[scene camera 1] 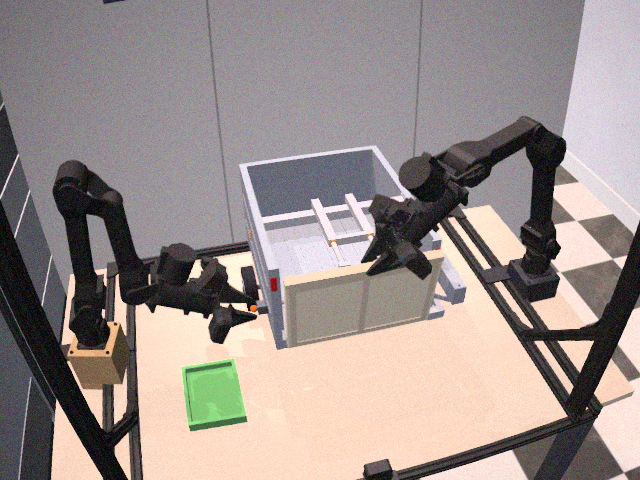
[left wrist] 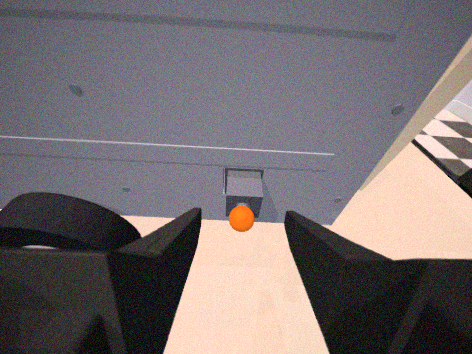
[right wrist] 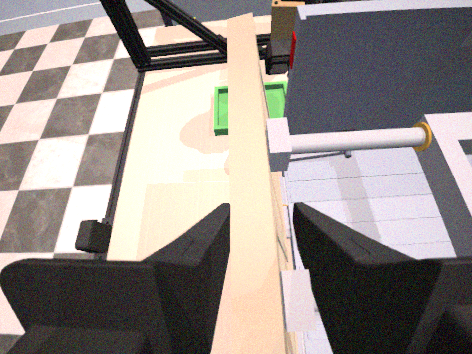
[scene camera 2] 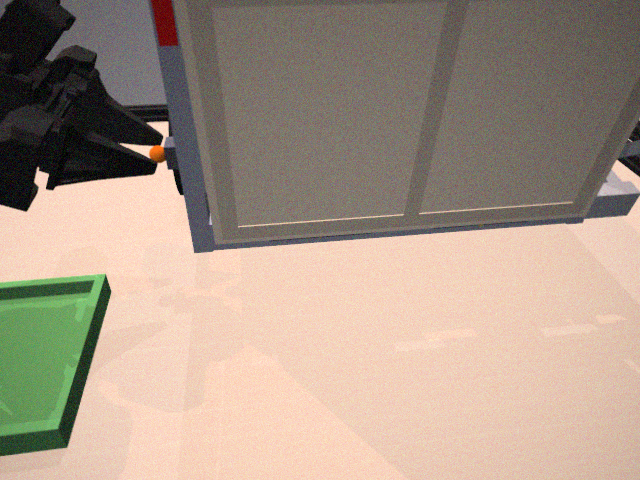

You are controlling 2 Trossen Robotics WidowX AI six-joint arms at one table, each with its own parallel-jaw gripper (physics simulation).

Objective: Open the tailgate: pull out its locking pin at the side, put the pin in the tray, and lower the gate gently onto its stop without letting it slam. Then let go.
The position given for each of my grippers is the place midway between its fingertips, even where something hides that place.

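My left gripper is visible at (scene camera 2: 159,154), (scene camera 1: 254,308) and (left wrist: 243,216). My right gripper: (scene camera 1: 364,269) and (right wrist: 261,211). Beige tailgate: (right wrist: 259,224) and (left wrist: 445,90). Grey truck bed: (left wrist: 115,115).
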